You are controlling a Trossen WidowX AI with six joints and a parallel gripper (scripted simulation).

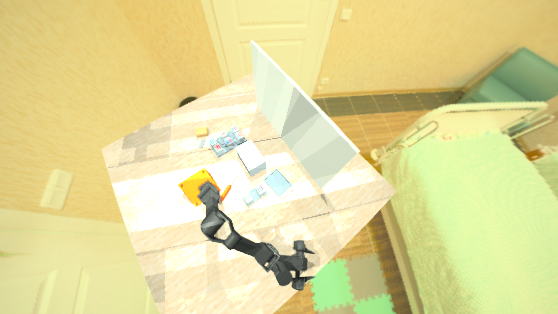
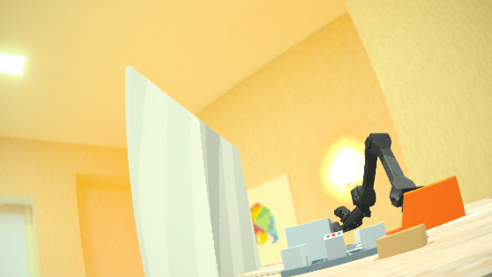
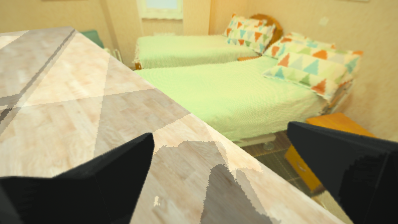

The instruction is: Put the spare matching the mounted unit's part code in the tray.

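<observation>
The grey mounted unit lies 610 mm to the left of my gripper tip, 100 mm ahead of it and 10 mm below it. Also, from my gripper tip: striped spare: 430 mm to the left, 30 mm ahead, 20 mm below; tan block: 960 mm to the left, 40 mm below, 30 mm behind.
</observation>
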